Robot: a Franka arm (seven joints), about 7 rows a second.
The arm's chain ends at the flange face. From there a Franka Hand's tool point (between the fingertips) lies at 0.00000 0.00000 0.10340 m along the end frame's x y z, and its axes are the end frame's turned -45 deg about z.
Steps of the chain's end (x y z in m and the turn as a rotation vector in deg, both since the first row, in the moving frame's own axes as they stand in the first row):
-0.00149, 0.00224, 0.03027, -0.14, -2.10, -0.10
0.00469, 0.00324, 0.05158, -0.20, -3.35, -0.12
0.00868, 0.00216, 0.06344, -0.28, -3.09, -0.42
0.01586, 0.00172, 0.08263, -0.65, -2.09, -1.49
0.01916, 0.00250, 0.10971, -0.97, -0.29, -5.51
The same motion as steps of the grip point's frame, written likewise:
-0.00550, -0.00197, 0.03020, 1.39, -1.58, -0.10
-0.00351, 0.00159, 0.05140, 2.23, -2.51, -0.12
0.00030, 0.00410, 0.06329, 1.99, -2.38, -0.42
0.00648, 0.01064, 0.08255, 1.02, -1.94, -1.49
0.01022, 0.01626, 0.10969, -0.48, -0.89, -5.51

